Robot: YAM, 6 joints.
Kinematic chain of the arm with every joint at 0, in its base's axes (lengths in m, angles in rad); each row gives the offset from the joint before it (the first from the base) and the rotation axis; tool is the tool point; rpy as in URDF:
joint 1: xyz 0 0 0.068 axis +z
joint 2: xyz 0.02 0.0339 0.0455 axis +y
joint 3: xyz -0.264 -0.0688 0 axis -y
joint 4: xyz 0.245 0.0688 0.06 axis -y
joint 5: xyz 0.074 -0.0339 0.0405 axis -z
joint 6: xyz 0.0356 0 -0.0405 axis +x
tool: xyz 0 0 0 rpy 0 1.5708 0
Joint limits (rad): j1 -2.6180..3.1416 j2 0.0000..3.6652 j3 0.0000..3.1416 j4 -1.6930..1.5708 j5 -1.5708..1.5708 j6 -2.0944..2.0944
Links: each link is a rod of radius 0.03 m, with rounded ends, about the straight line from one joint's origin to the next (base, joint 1, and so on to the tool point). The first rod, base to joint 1, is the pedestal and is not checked.
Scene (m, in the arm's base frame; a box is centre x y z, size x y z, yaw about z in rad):
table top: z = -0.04
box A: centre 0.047 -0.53 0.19 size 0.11 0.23 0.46 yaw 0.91
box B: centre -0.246 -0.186 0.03 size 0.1 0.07 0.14 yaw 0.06
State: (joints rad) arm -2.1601 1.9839 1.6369 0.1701 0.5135 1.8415
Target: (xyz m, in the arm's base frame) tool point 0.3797 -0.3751 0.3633
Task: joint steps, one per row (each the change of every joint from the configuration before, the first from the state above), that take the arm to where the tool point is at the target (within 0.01 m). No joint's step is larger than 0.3 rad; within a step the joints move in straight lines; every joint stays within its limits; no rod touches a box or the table.
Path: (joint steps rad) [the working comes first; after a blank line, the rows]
Joints at the target: -0.7550 2.2037 2.0543 0.2812 0.3732 1.8415
Straight joint move there: touches box A.

1: 0.2967 -0.1502 0.1133 0.1802 -0.0094 0.0425
2: 0.2966 -0.1502 0.1134 0.1802 -0.0094 0.0426
3: 0.2706 0.1734 0.0635 -0.0831 -0.0405 -0.0284
4: 0.2706 0.1734 0.0636 -0.0831 -0.0405 -0.0283
5: 0.2706 0.1734 0.0636 -0.0831 -0.0405 -0.0284

